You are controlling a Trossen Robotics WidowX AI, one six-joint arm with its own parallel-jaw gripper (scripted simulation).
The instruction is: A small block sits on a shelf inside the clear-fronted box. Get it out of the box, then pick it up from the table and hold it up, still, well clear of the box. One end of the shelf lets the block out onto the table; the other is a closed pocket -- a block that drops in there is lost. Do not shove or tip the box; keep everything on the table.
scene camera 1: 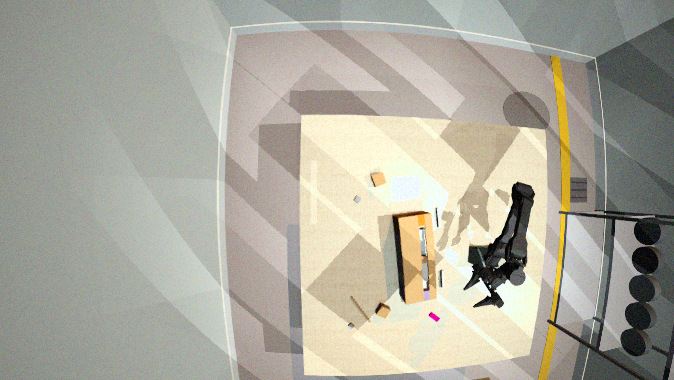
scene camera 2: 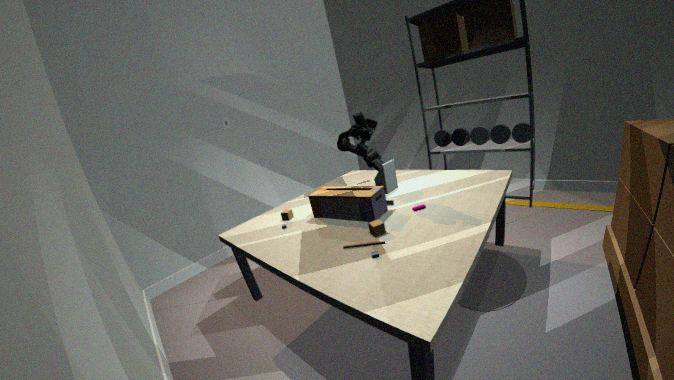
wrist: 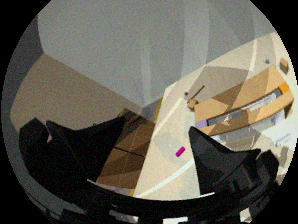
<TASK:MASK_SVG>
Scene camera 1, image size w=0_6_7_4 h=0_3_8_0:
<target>my gripper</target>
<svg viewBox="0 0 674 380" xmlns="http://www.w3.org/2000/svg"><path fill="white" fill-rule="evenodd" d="M472 265L474 271L472 270L471 279L463 290L466 291L480 282L479 279L481 278L491 293L491 296L487 295L487 297L477 302L473 307L494 305L498 308L502 307L504 302L499 294L497 294L498 292L495 291L497 287L505 284L508 279L502 273L500 267L496 269L492 265L489 268L486 266L481 268L478 264Z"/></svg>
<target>tan box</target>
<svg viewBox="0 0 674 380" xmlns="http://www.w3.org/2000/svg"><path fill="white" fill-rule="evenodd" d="M440 270L440 284L443 289L445 288L444 270ZM425 211L392 215L397 252L399 295L401 295L405 305L433 300L437 297L433 223L431 213ZM421 254L427 256L427 264L421 263ZM436 208L437 227L441 228L439 208Z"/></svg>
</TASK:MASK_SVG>
